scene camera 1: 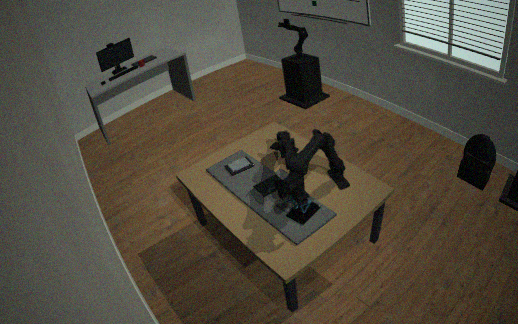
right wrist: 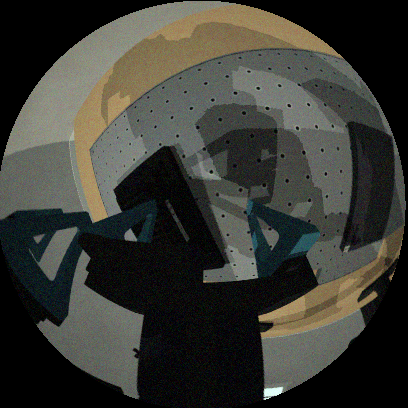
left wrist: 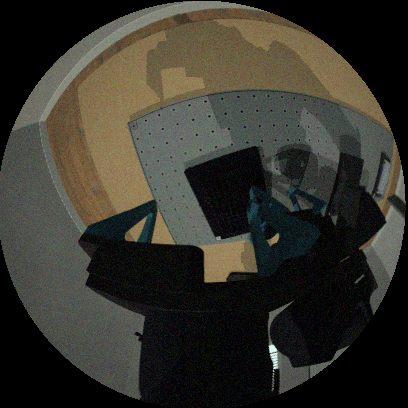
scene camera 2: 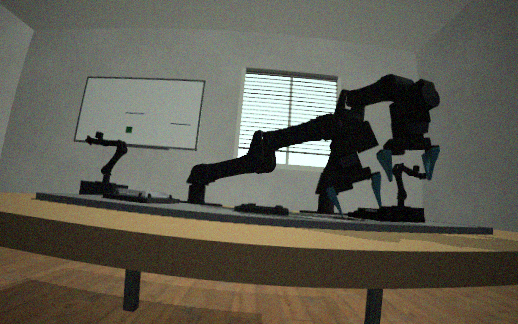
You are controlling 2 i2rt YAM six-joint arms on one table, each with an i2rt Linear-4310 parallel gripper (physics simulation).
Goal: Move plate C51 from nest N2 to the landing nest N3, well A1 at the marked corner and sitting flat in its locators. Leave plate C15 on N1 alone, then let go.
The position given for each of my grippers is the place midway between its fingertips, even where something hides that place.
Observation:
My left gripper [scene camera 2: 410, 180] is open and holds nothing. Also in view: a black tray [right wrist: 170, 227]. Further things: my right gripper [scene camera 2: 361, 212].
The black tray also shows in the left wrist view [left wrist: 226, 190]. My left gripper is seen too in the right wrist view [right wrist: 72, 214] and in the left wrist view [left wrist: 201, 204]. My right gripper shows as well in the right wrist view [right wrist: 201, 204] and in the left wrist view [left wrist: 273, 187].

